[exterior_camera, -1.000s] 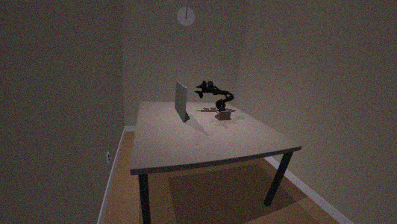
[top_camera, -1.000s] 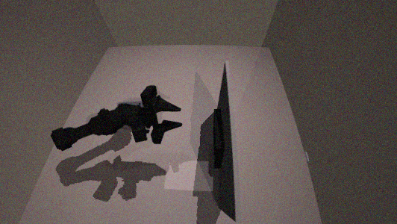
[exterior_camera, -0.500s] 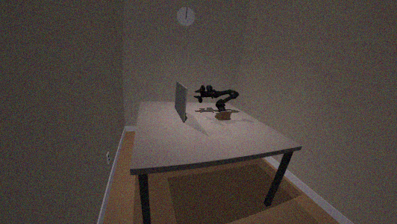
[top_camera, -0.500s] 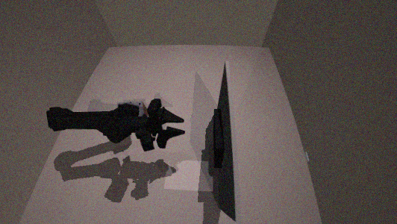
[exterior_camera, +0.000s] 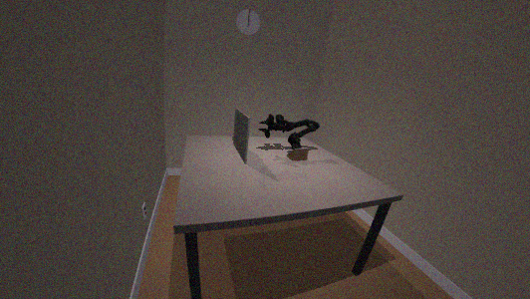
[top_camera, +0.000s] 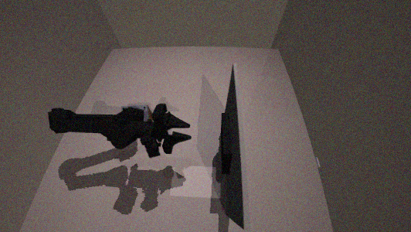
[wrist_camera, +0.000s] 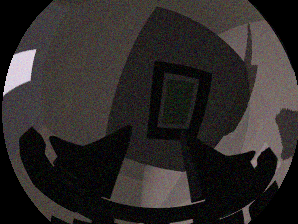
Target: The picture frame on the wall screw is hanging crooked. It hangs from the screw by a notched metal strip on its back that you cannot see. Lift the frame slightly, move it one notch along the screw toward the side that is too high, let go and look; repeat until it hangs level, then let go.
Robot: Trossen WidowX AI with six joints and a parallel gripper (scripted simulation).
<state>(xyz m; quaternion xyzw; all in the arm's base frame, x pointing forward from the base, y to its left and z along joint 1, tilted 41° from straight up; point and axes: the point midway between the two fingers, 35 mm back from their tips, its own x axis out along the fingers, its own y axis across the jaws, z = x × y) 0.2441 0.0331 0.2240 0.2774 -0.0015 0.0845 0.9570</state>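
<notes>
The picture frame lies 130 mm ahead of my gripper tip and 50 mm below it. The rest, counted from my gripper tip: wall panel 140 mm ahead, 60 mm below.
</notes>
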